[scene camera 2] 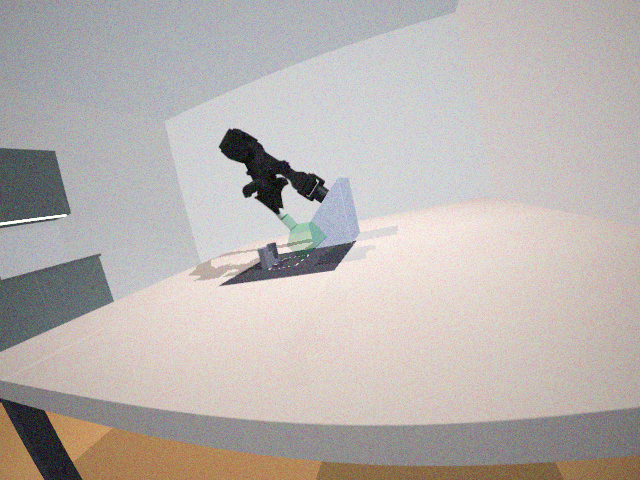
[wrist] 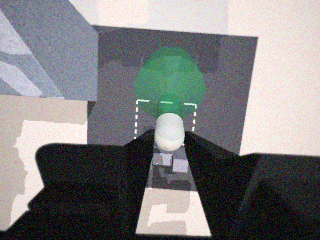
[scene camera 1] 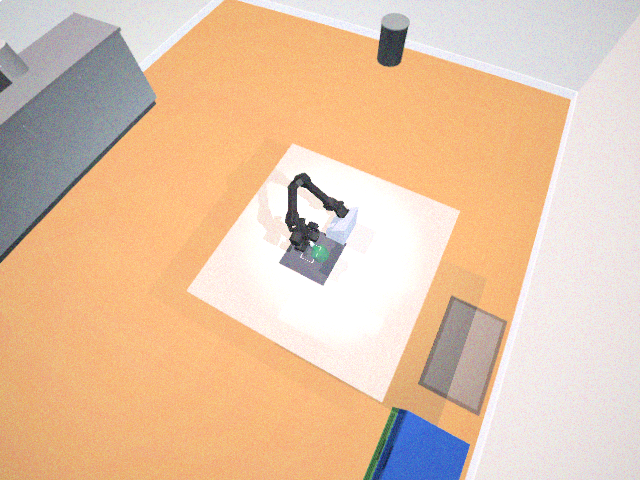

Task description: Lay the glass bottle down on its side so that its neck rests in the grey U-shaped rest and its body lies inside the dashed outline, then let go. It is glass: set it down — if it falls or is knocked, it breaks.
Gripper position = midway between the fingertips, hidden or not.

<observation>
In view: the gripper (scene camera 2: 280, 213), a green glass bottle (wrist: 169, 86) and a dark grey mat (scene camera 1: 318, 272).
The gripper shows as well in the wrist view (wrist: 169, 134).
</observation>
